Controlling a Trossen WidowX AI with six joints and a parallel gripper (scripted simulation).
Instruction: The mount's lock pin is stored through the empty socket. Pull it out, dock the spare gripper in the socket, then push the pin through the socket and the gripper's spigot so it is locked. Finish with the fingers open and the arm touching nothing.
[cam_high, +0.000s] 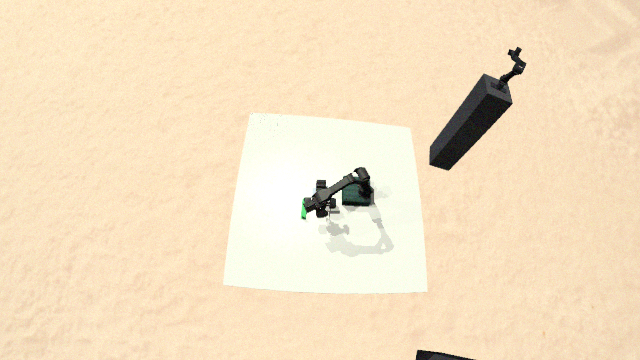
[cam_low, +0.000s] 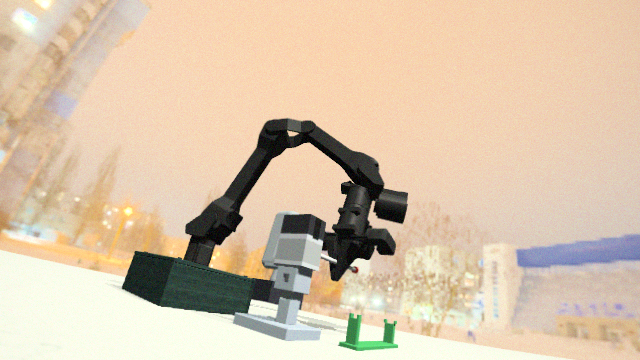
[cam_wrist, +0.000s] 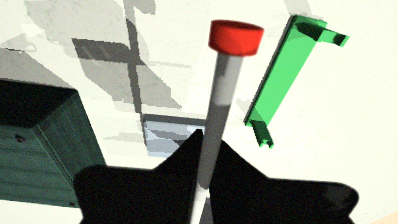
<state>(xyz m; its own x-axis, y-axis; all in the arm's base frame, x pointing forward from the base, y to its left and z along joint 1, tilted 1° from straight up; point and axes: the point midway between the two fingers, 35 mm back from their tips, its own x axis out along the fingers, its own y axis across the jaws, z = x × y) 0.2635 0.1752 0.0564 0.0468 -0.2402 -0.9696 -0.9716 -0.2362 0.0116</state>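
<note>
Right now the grey mount is 10 mm ahead of my gripper tip, 110 mm to the right of it and 40 mm below it. Round my gripper tip: spare gripper 20 mm ahead, 110 mm to the right, 30 mm above; green cradle 80 mm ahead, 20 mm to the left, 70 mm below.
</note>
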